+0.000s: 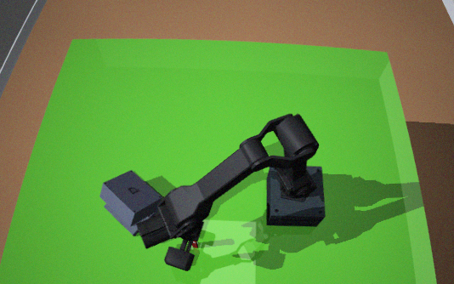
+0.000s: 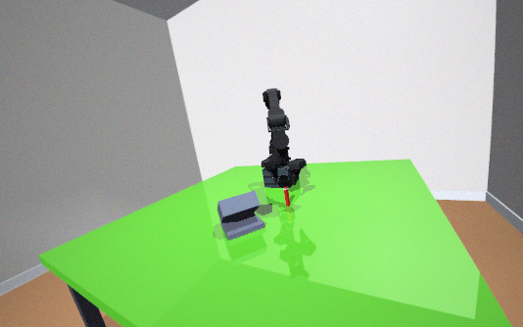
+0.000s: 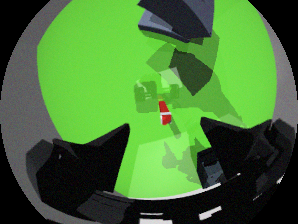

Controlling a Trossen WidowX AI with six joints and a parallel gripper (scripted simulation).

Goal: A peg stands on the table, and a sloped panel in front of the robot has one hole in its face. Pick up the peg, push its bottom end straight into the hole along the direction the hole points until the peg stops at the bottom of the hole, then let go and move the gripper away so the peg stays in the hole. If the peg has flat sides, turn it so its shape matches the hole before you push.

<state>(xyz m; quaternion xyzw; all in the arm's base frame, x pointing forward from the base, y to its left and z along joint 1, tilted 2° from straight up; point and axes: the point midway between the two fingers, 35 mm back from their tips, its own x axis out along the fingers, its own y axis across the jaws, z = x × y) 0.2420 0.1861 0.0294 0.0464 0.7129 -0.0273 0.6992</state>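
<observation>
Now: the red peg 4 cm below my gripper tip. Round my gripper tip: grey sloped panel 20 cm ahead, 8 cm to the right, 2 cm below.
</observation>
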